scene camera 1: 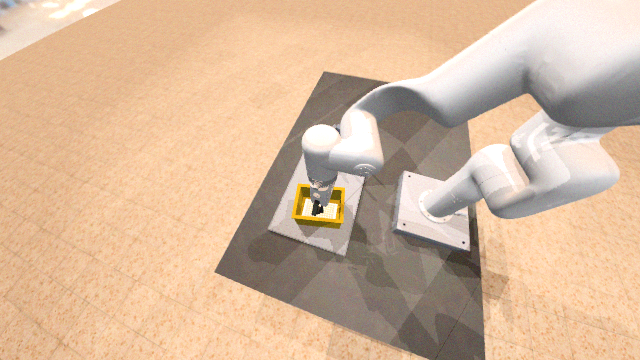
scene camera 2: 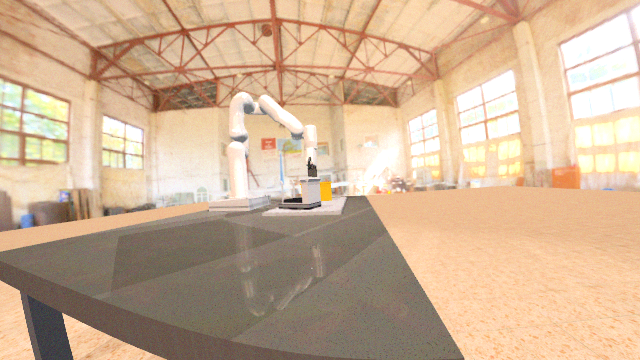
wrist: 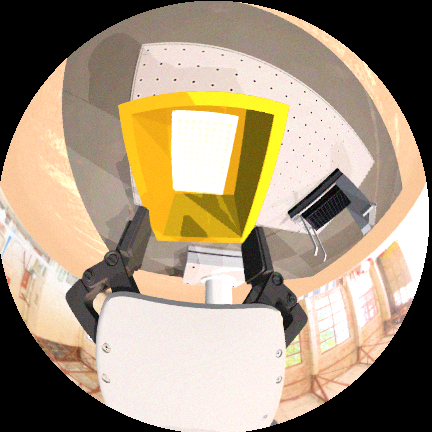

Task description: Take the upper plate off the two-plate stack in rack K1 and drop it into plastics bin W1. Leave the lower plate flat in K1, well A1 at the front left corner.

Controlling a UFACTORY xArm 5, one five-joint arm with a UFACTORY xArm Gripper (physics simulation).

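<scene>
The white gridded plate (scene camera 1: 330, 211) (wrist: 202, 152) lies inside the yellow bin (scene camera 1: 332, 223) (scene camera 2: 326, 191) (wrist: 278, 130) and looks flat on its floor; it is washed out by light in the wrist view. My gripper (scene camera 1: 317, 209) (scene camera 2: 312, 175) (wrist: 199, 227) is open and points down above the bin. Its two black fingers stand wide apart, with no plate between them. Rack K1 and the lower plate cannot be made out in these views, so I cannot tell how the lower plate sits in well A1.
The bin stands on a pale perforated board (scene camera 1: 312, 239) (scene camera 2: 335, 206) on the dark table (scene camera 1: 300, 280) (scene camera 2: 200, 260). A grey and black device (scene camera 2: 310, 192) (wrist: 327, 207) stands on the board, with bent metal rods at its side in the wrist view. The arm's base plate (scene camera 1: 410, 227) (scene camera 2: 235, 205) is beside the board.
</scene>
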